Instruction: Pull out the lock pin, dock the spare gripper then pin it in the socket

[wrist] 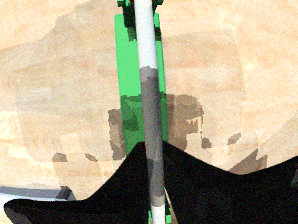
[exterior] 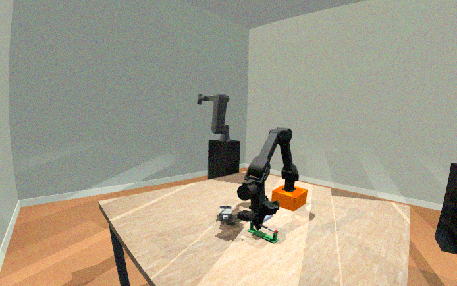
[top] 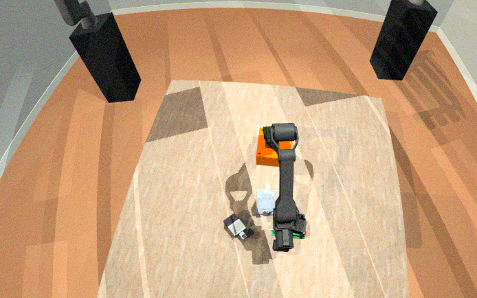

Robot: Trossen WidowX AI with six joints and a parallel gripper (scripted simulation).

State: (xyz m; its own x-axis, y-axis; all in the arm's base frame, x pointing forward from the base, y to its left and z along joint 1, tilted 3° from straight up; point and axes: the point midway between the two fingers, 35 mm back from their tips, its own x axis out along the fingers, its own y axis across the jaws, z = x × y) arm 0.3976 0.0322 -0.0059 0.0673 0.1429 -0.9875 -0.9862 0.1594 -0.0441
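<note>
My gripper tip is 2 cm to the right of the green cradle. The rest, counted from my gripper tip: spare gripper 2 cm behind, 19 cm to the right; mount 12 cm behind, 7 cm to the right, 3 cm above.
</note>
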